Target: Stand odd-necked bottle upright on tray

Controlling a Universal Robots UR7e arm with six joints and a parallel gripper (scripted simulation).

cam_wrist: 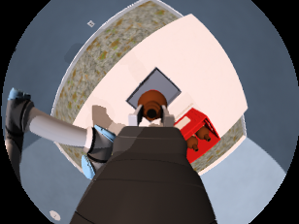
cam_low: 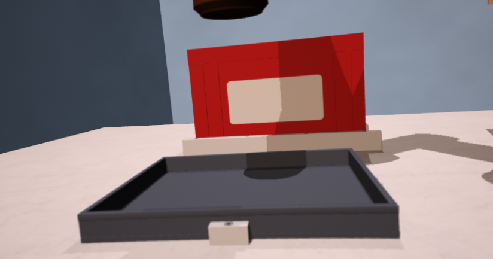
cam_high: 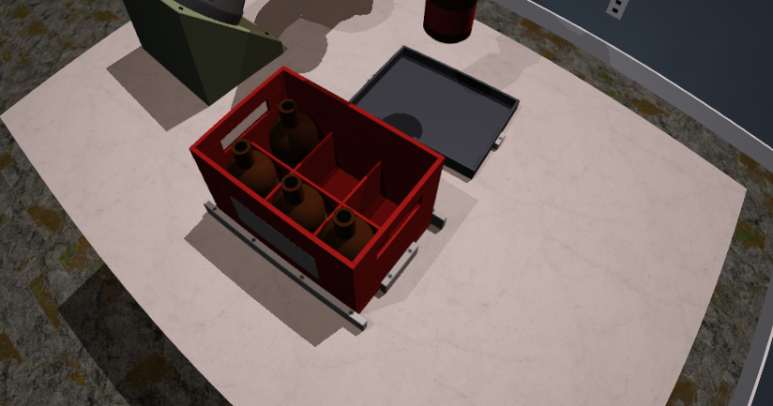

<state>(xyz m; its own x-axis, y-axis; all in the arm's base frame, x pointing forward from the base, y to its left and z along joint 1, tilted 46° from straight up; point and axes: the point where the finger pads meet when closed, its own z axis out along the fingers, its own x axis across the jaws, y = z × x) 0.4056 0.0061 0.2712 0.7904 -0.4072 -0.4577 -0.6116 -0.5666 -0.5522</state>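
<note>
The bottle is 7 cm below my hand. Round my hand: dark grey tray: 33 cm below; then red crate: 2 cm ahead, 29 cm to the right, 26 cm below.
</note>
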